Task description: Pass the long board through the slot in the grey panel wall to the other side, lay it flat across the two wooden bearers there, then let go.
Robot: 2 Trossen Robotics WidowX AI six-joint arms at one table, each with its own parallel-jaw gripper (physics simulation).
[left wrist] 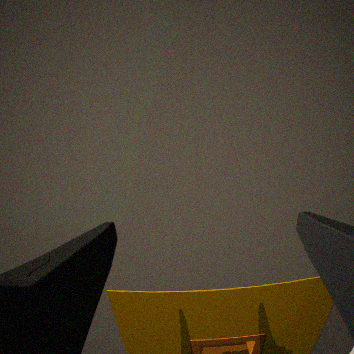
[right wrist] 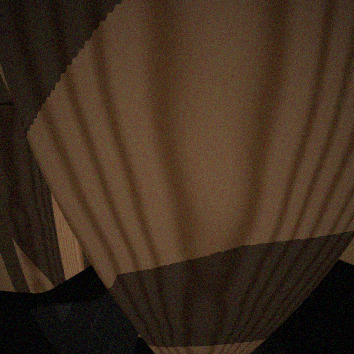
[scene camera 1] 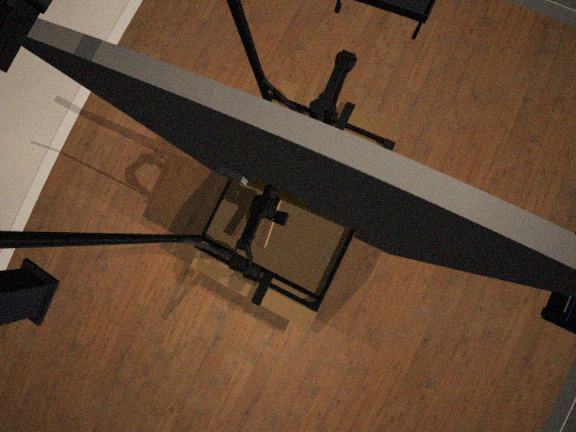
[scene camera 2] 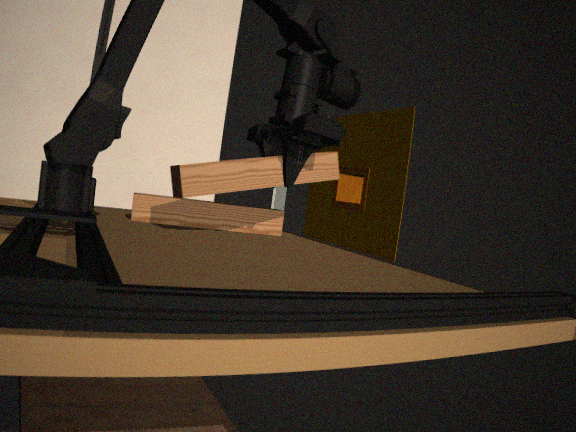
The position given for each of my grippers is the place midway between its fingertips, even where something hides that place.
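Observation:
Left wrist camera: my left gripper (left wrist: 208,227), open, holding nothing. Scene camera 2: a grey block (scene camera 2: 274,198), an orange-framed slot (scene camera 2: 349,192) and my right gripper (scene camera 2: 279,187).

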